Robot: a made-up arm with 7 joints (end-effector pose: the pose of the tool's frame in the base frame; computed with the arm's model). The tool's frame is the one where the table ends. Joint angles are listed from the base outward.
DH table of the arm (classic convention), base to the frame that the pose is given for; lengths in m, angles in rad. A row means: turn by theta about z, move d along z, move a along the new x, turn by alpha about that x. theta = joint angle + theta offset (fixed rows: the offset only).
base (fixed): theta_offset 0  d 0.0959  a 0.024  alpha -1.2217
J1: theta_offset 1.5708  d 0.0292  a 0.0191  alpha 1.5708
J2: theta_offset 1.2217  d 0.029  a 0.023  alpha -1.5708
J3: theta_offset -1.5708  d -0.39  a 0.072  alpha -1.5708
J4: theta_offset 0  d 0.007  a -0.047  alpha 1.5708
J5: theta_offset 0  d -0.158  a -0.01  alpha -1.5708
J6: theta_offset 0  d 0.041  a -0.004  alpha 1.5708
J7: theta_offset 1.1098  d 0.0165  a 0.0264  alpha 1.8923
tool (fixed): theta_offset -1.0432  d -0.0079  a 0  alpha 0
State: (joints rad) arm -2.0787 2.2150 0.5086 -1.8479 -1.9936 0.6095 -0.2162
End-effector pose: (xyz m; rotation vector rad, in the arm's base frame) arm -0.2406 0.2671 0.3102 0.6590 -0.8182 -1.7186
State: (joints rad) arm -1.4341 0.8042 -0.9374 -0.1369 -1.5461 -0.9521 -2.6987
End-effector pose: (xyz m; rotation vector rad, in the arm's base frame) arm 0.5362 0.2378 0.2030 -0.1021 1.2256 0.5683
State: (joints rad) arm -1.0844 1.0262 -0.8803 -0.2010 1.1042 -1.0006 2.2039
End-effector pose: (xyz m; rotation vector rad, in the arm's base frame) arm 0.4509 0.4336 0.0453 -1.0900 -0.2470 -0.0468
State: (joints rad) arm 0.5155 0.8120 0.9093 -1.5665 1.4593 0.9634 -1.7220
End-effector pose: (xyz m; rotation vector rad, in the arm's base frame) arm -0.0093 0.5404 -0.0981 1.6819 0.4729 0.3537
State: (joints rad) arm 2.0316 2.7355 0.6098 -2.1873 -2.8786 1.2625 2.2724
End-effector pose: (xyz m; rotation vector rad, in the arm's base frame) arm 0.2189 0.2806 -0.1448 0.2972 -1.1294 -0.9323
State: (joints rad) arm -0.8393 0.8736 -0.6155 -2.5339 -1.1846 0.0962 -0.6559
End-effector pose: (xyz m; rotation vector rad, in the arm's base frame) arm 0.3325 0.1414 0.0794 -1.3095 2.2230 -1.5142
